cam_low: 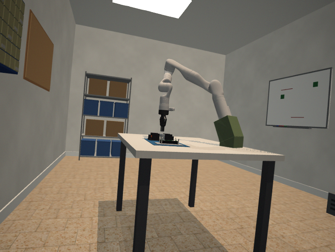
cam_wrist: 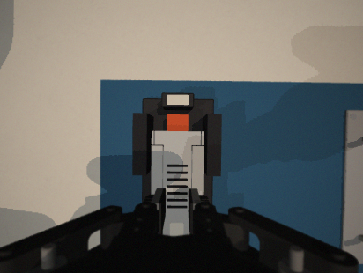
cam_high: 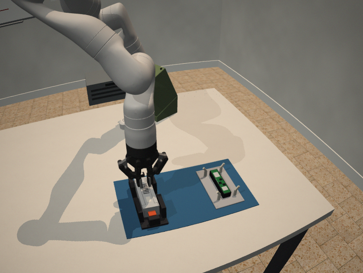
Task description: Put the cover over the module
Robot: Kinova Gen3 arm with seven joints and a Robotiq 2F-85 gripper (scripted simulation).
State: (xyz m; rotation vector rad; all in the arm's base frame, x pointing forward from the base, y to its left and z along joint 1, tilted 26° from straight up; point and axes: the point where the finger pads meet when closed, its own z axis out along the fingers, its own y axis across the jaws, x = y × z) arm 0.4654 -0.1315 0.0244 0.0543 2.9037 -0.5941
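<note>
The grey cover lies 1 cm ahead of my hand and 6 cm below it.
</note>
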